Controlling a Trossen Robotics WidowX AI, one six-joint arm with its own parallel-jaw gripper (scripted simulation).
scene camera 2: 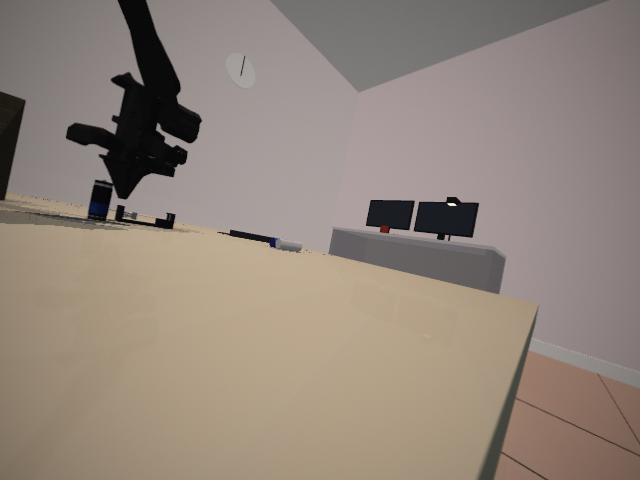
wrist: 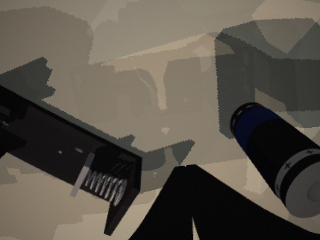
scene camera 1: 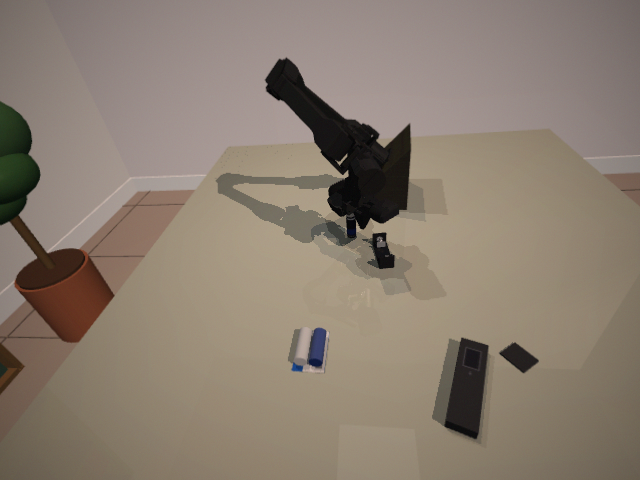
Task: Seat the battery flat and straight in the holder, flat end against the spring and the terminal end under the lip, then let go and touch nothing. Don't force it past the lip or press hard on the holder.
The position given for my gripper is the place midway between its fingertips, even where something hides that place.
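Note:
In scene camera 2 I see my gripper [scene camera 2: 122,199], which is shut and holds nothing, along with a battery [scene camera 2: 101,195]. The wrist view shows my gripper [wrist: 185,175] as well. Scene camera 1 gives me the gripper [scene camera 1: 362,228] again, and there I also see a long black box [scene camera 1: 463,415].

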